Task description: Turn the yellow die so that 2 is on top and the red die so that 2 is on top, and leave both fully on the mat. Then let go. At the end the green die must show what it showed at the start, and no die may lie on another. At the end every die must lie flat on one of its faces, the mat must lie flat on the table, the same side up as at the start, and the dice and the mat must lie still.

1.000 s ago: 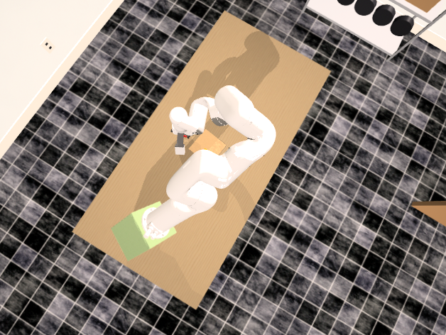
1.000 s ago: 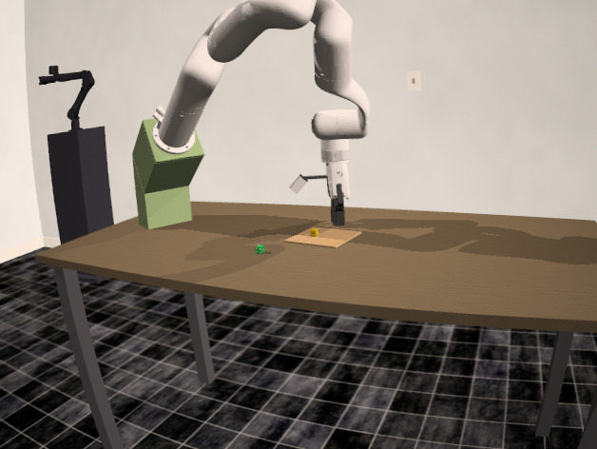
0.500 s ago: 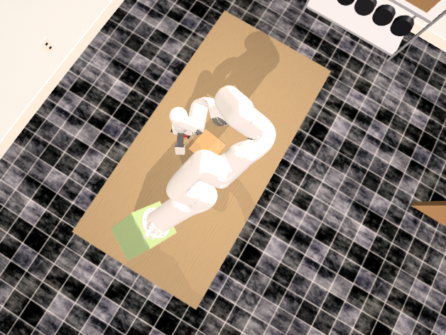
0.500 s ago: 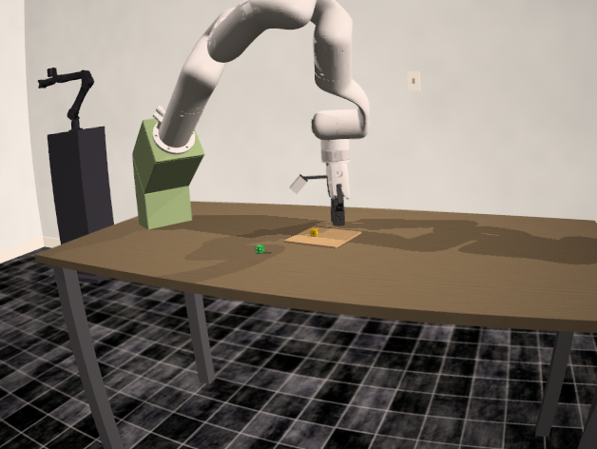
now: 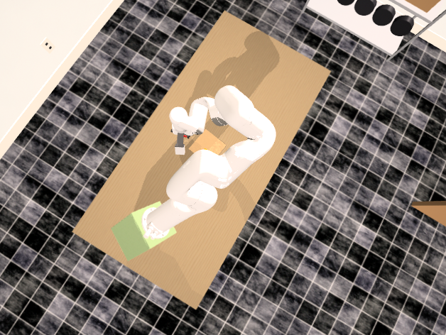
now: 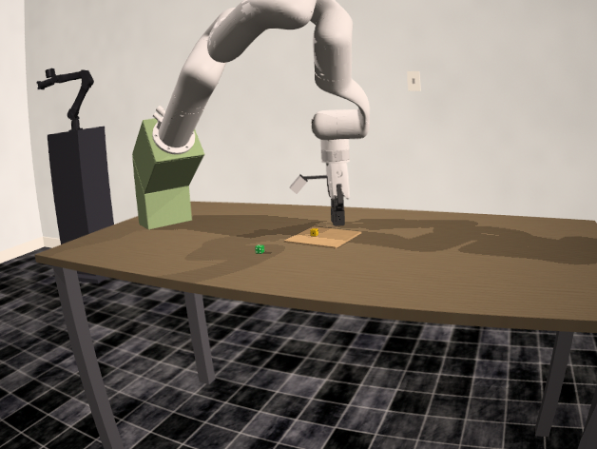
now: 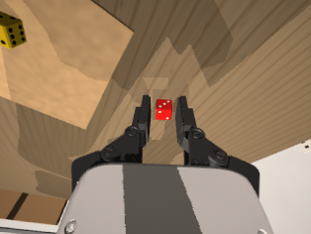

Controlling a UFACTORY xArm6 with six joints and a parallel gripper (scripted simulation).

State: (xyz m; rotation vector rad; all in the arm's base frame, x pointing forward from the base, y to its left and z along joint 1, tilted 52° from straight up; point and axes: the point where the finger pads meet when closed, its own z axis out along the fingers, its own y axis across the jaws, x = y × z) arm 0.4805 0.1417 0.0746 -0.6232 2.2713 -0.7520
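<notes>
Now: the red die 10 mm below my hand. Also, from my hand: green die: 270 mm to the right, 130 mm behind, 10 mm below; tan mat: 130 mm to the right, 20 mm below, 10 mm behind; yellow die: 130 mm to the right, 40 mm behind, 10 mm below.
</notes>
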